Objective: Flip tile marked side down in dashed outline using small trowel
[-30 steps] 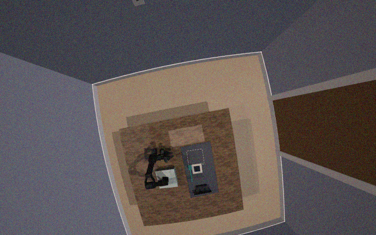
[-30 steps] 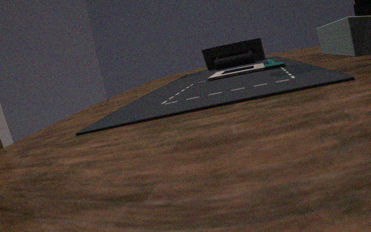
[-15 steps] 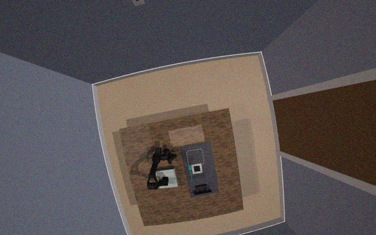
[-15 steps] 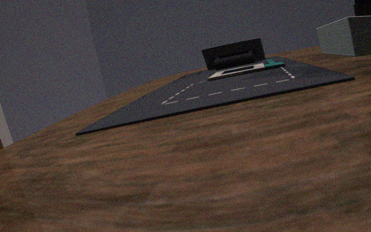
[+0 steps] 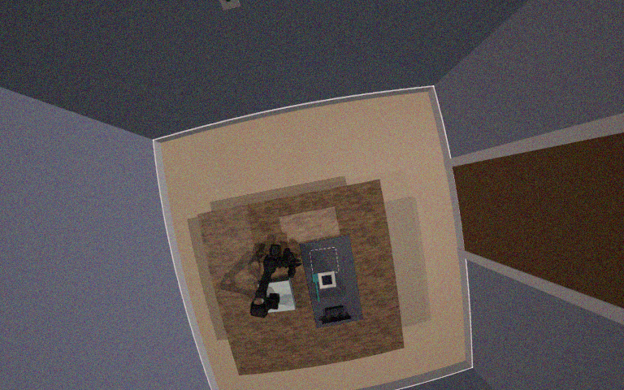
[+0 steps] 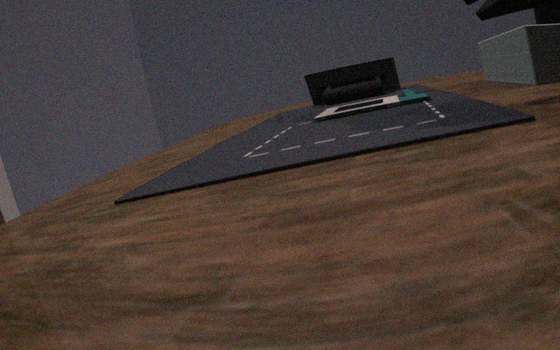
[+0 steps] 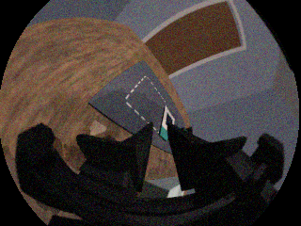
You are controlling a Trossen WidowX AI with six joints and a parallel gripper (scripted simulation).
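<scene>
Now: gripper tip 190 mm to the left of the teal-handled trowel, 100 mm short of it and 90 mm above it. From my gripper tip the other things lie so: tile 170 mm ahead, 160 mm to the right, 90 mm below.
</scene>
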